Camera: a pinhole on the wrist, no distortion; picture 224 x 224 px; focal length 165.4 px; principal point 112.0 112.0 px. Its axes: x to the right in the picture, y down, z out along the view. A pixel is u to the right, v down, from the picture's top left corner.
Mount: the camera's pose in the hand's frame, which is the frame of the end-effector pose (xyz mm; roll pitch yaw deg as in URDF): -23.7 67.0 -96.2 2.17 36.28 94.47
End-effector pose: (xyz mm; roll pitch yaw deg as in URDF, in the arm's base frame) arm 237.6 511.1 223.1 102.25 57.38 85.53
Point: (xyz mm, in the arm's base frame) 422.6 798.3 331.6
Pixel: 166 57
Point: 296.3 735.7 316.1
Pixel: 197 40
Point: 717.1 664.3 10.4
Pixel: 16 11
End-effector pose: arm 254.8 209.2 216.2 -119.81 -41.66 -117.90
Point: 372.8 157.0 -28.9
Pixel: 15 212
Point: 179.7 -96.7 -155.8
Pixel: 116 109
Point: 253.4 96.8 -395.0
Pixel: 134 204
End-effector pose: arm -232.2 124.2 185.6 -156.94 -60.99 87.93
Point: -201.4 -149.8 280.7
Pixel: behind the camera
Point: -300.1 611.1 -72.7
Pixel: 16 107
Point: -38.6 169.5 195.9
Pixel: 198 26
